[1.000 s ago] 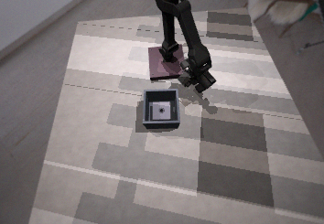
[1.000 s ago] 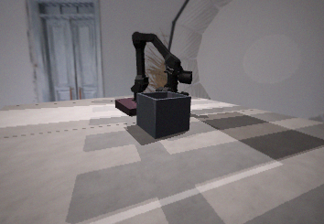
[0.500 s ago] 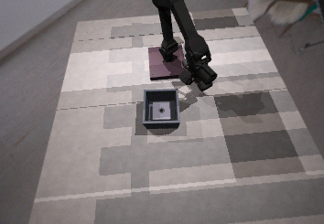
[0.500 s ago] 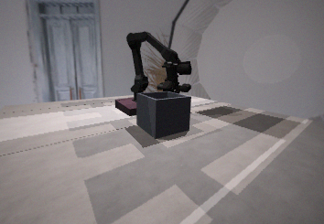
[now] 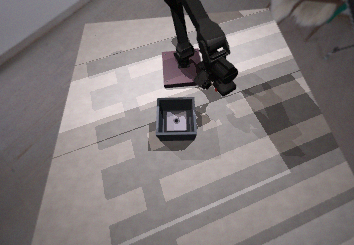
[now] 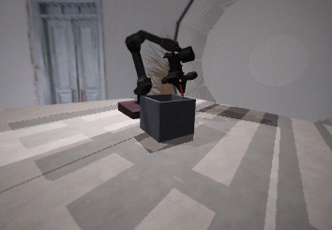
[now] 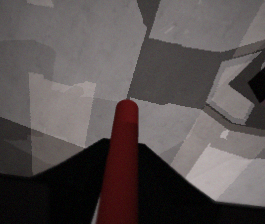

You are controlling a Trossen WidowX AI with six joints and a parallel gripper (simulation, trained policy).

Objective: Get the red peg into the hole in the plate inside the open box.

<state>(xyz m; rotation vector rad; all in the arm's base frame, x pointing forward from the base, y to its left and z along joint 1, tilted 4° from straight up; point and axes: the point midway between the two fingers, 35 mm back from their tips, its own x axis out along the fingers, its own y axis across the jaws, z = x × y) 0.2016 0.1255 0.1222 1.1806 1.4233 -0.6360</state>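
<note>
The pale plate lies 200 mm to the right of my gripper tip, 120 mm ahead of it and 80 mm below it. Also, from my gripper tip: red peg 10 mm to the right, 10 mm above.
</note>
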